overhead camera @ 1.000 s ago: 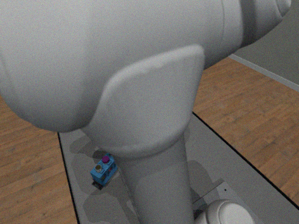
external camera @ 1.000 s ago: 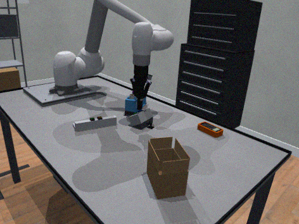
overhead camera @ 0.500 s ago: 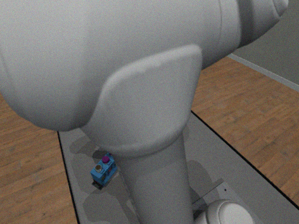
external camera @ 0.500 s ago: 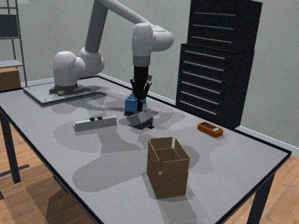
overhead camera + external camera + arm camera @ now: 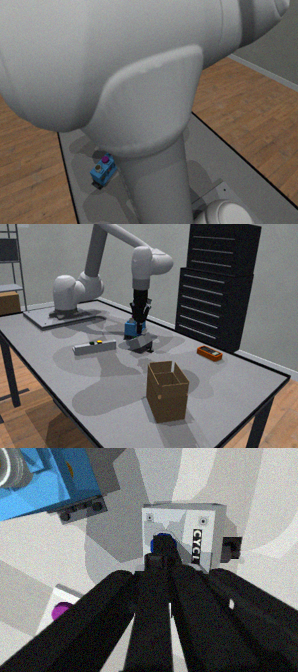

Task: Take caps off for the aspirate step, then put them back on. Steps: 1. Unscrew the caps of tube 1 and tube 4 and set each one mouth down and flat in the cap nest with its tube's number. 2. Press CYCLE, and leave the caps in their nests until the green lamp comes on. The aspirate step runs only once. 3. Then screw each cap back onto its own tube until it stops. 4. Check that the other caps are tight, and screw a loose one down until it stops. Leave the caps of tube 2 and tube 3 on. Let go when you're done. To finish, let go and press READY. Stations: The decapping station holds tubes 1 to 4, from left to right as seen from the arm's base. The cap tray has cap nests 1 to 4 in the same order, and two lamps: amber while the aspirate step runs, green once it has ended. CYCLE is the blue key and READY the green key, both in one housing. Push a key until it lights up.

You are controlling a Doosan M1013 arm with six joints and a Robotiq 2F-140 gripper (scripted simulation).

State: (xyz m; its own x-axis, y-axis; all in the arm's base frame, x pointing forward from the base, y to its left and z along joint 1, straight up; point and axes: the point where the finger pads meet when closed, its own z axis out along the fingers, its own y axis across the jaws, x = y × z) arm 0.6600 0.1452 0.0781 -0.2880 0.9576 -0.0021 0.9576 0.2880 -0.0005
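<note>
The blue cycle key lies 40 mm below my hand. The rest, counted from my hand: grey key housing: 50 mm below, 20 mm to the right, 20 mm ahead; green ready key: 40 mm to the right, 40 mm below, 10 mm ahead; purple cap: 150 mm to the right, 100 mm below, 100 mm behind.
</note>
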